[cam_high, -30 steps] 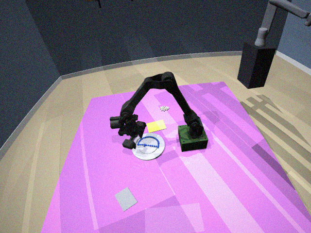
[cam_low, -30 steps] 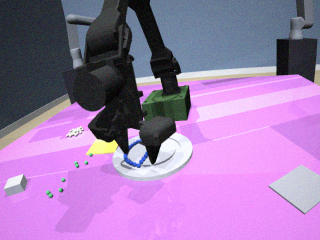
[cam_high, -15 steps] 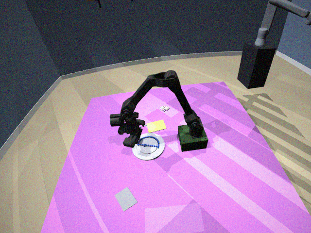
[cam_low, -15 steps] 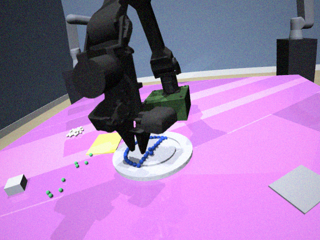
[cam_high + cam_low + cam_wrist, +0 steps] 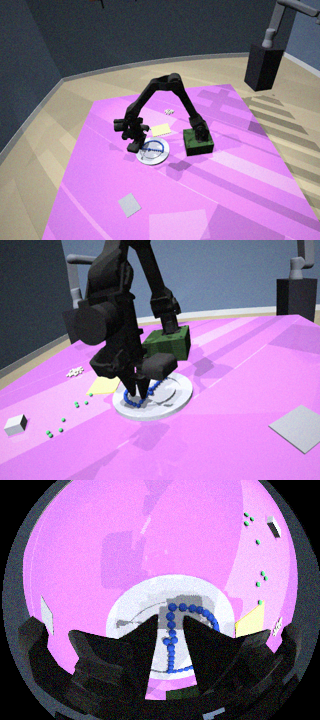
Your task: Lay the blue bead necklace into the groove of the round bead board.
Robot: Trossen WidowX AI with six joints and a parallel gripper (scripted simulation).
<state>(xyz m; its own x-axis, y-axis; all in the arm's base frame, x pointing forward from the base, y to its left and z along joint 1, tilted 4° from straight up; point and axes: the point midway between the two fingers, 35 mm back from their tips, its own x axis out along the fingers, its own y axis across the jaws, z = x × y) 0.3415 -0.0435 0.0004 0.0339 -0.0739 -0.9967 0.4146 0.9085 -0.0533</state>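
Now: gripper tip 6 cm past the round white bead board, 1 cm to the right of it and 2 cm above it. Round my gripper tip: yellow sheet 13 cm behind, 14 cm to the right, 3 cm below; then grey tile 8 cm ahead, 32 cm to the left, 3 cm below; then cube 9 cm ahead, 31 cm to the right, 2 cm below.
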